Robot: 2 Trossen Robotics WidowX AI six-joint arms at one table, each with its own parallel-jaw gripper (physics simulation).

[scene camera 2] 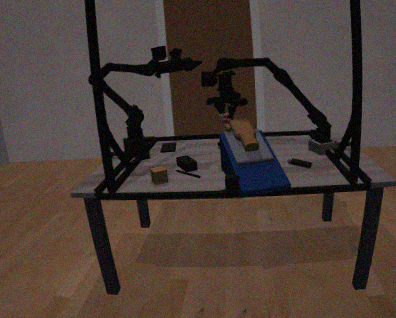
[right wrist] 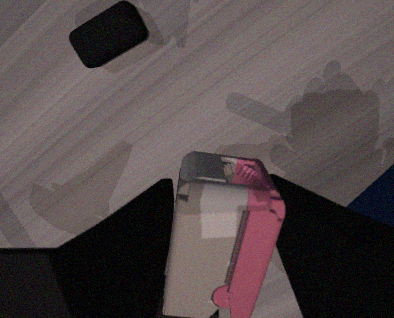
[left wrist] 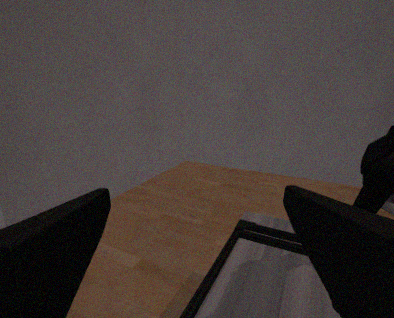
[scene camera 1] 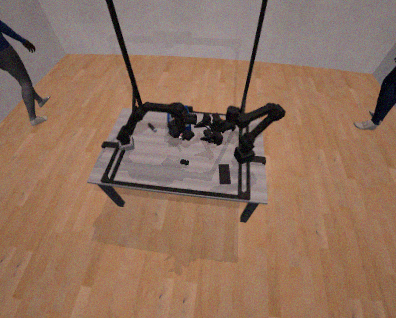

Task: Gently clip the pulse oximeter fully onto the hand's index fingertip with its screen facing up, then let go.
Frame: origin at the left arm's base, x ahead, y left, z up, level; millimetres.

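Seen in the pictures: left gripper, fingertip midpoint: [scene camera 2: 198,62] [left wrist: 198,196] [scene camera 1: 196,132]; right gripper, fingertip midpoint: [right wrist: 217,187] [scene camera 1: 181,138]; left arm's base at its link origin: [scene camera 2: 135,138] [scene camera 1: 245,150]; right arm's base at its link origin: [scene camera 2: 323,140] [scene camera 1: 125,141].
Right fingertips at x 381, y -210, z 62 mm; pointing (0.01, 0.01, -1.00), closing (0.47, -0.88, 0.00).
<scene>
Offsets run from my right fingertips to a thing's top centre. "spot": to the spot under its first point.
The pulse oximeter @(dx -12, dy -5, dz +31 mm) [right wrist: 260,250] [scene camera 2: 224,117], white with a pink side, is between the fingers of my right gripper [right wrist: 217,187] [scene camera 2: 225,113] [scene camera 1: 182,135], which is shut on it above the table. The tan hand @(spot: dx -67, dy -251, dz +5 mm) [scene camera 2: 243,131] lies on a grey pad @(spot: dx -116, dy -343, dz -71 mm) [scene camera 2: 245,159] on a blue wedge @(spot: dx -116, dy -420, dz -114 mm) [scene camera 2: 257,177]. In scene camera 2 the oximeter is just above and left of the hand's fingers; whether it touches a finger, and which one is the index, I cannot tell. My left gripper [left wrist: 198,196] [scene camera 2: 199,63] is open and empty, raised left of the right gripper in scene camera 2.
A wooden cube @(dx -379, dy -156, dz -107 mm) [scene camera 2: 159,175], a black box @(dx -233, dy -62, dz -122 mm) [scene camera 2: 187,163] and a thin dark pen @(dx -264, dy -141, dz -147 mm) [scene camera 2: 187,173] lie left of the wedge. A dark cylinder @(dx +154, dy -319, dz -129 mm) [scene camera 2: 300,163] [scene camera 1: 152,127] lies on its other side. A small black block @(dx +23, dy +97, dz -124 mm) [right wrist: 109,34] [scene camera 1: 184,162] and a flat black pad @(dx -200, dy +278, dz -149 mm) [scene camera 1: 224,174] lie on the table.
</scene>
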